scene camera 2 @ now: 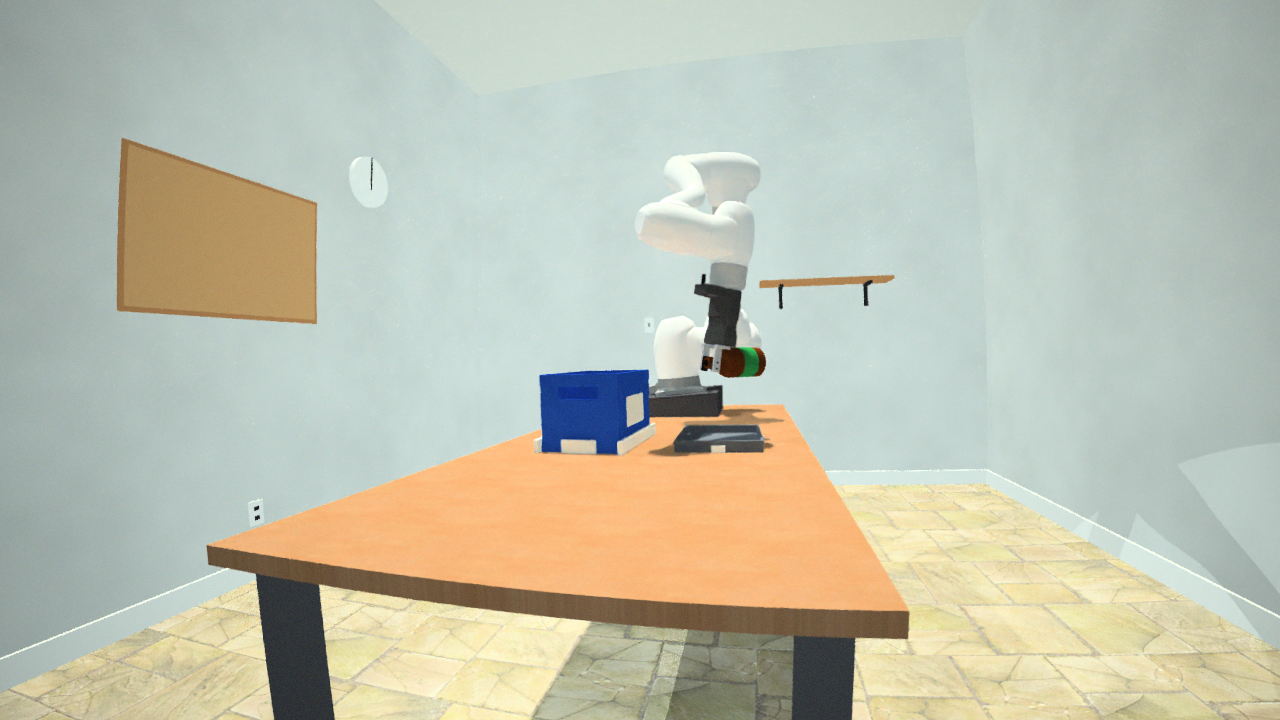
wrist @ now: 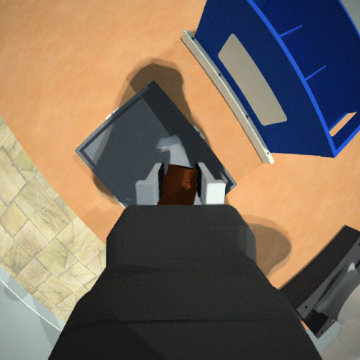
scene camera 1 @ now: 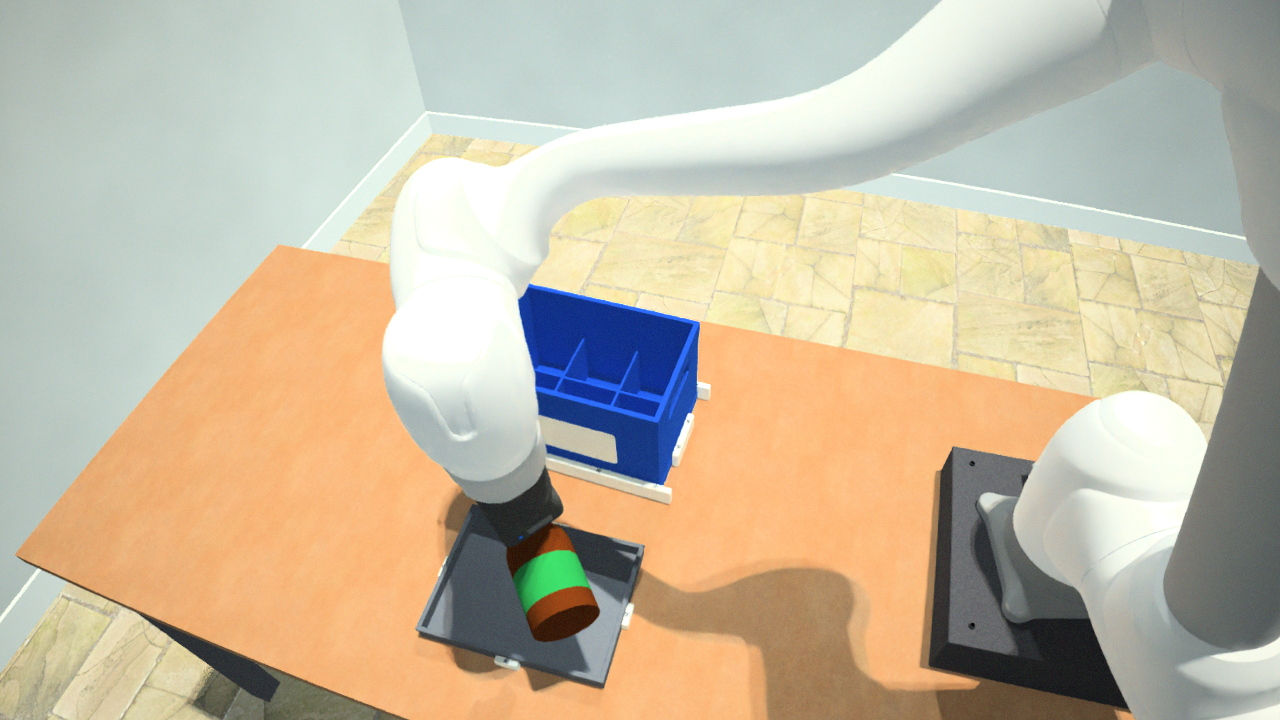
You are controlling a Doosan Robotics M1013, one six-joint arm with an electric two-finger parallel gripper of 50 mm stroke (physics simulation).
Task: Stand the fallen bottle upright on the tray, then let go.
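Places are measured from the arm's base along level axes (x back, y right, z up), in centimetres.
Pixels of known places: gripper, between the fingertips: (scene camera 2: 709,371); arm's base, origin of its link: (scene camera 2: 679,391) (scene camera 1: 1057,557).
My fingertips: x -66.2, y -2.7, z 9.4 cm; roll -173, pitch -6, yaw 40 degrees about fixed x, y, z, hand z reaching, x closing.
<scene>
Ahead of a thing's pixels: the offset from my fingertips to its top centre. "pt": to the spot under its first point. Level surfaces: height alone.
A brown bottle @(dx +3.2, dy -6.1, dz +5.6 cm) (scene camera 1: 554,580) (scene camera 2: 744,361) (wrist: 179,185) with a green band lies on its side in the air, roughly level, above the tray. My gripper (scene camera 2: 713,360) (wrist: 179,173) is shut on its narrow neck end; the fingers are hidden behind the bottle and gripper body in scene camera 1. The bottle's wide base points away from the fingers. The dark grey tray @(dx -1.2, dy -2.1, dz -14.5 cm) (scene camera 1: 465,640) (scene camera 2: 718,445) (wrist: 125,135) lies on the table below, with a gap between it and the bottle in scene camera 2. In the wrist view the gripper body hides most of the bottle.
A blue crate @(dx +3.5, dy +26.9, dz +0.5 cm) (scene camera 1: 599,438) (scene camera 2: 581,411) (wrist: 300,112) with compartments stands on the table beside the tray, held by white strips @(pt dx +8.3, dy +14.9, dz -14.7 cm) (scene camera 1: 617,481) (wrist: 227,95). The robot's dark base plate (scene camera 1: 984,649) (scene camera 2: 698,402) is at the other end of the wooden table @(dz -17.1 cm) (scene camera 1: 268,429) (scene camera 2: 572,519).
</scene>
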